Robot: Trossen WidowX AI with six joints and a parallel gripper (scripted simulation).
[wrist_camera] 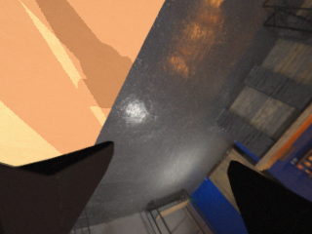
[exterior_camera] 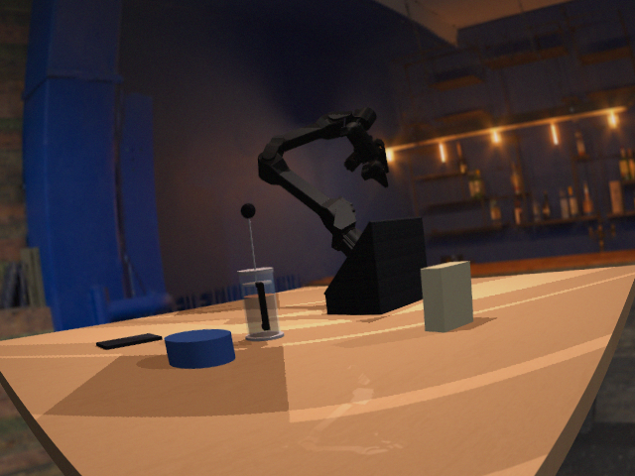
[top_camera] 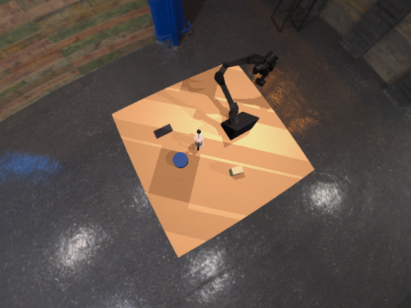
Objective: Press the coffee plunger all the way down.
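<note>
The coffee press lies 64 cm ahead of my gripper tip, 21 cm below it and 19 cm to the left of it.
</note>
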